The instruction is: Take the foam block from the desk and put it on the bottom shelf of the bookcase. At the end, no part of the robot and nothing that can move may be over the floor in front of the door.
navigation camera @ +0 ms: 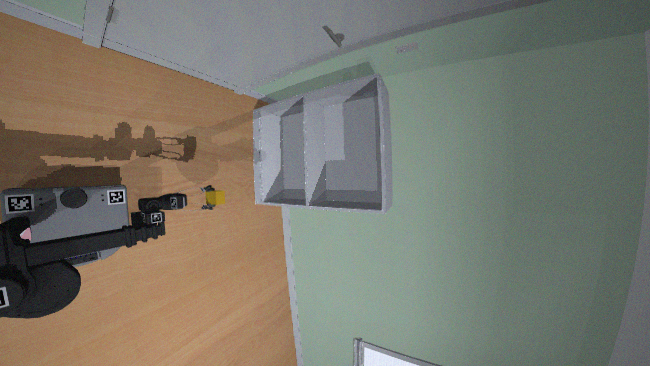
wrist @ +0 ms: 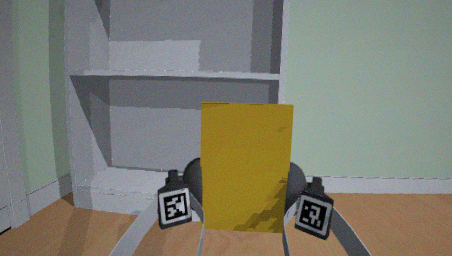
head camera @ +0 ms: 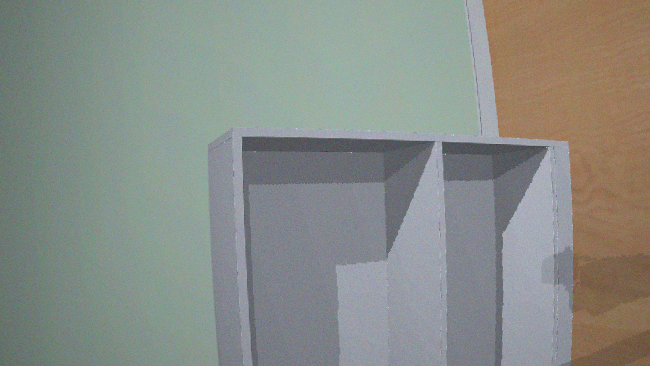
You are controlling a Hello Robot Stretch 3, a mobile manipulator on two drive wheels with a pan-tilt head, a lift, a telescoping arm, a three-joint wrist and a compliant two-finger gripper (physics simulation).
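Places are measured from the robot's base along level axes (x ahead, y left, z up), in centimetres.
Where they show: gripper, fingertip midpoint: (navigation camera: pixel 214 197) (wrist: pixel 243 178); robot's base at its link origin: (navigation camera: pixel 75 197).
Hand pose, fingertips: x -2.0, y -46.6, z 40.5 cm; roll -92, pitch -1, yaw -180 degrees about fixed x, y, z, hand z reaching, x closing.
Observation:
Each offset is from my fingertips to the centre of the thing. "*": to the spot under its first point. Level surfaces: height alone.
The yellow foam block @(dx +0.0, dy +0.7, dz +1.6 cm) (navigation camera: pixel 216 197) (wrist: pixel 245 165) is upright between the two fingertips of my gripper (navigation camera: pixel 207 197) (wrist: pixel 243 178), which is shut on it. The grey bookcase (head camera: pixel 222 250) (navigation camera: pixel 386 160) (wrist: pixel 75 30) stands against the green wall, beyond the block. Its bottom shelf @(dz -30.5 cm) (head camera: pixel 530 260) (navigation camera: pixel 270 150) (wrist: pixel 125 179) shows in all three views. Block and gripper are apart from the bookcase, in front of its right part in the wrist view, where the block hides part of the lower compartment. The gripper and block do not show in the head view. The desk does not show.
The pale door (navigation camera: pixel 200 40) with its handle @(* dx +71.6, dy -23.1, dz +52.0 cm) (navigation camera: pixel 332 36) is in the side wall beside the bookcase. The robot's base (navigation camera: pixel 100 215) is on the wooden floor @(dz -40.5 cm) (navigation camera: pixel 225 300) behind the gripper. A framed white panel (navigation camera: pixel 390 357) shows on the wall at the lower right.

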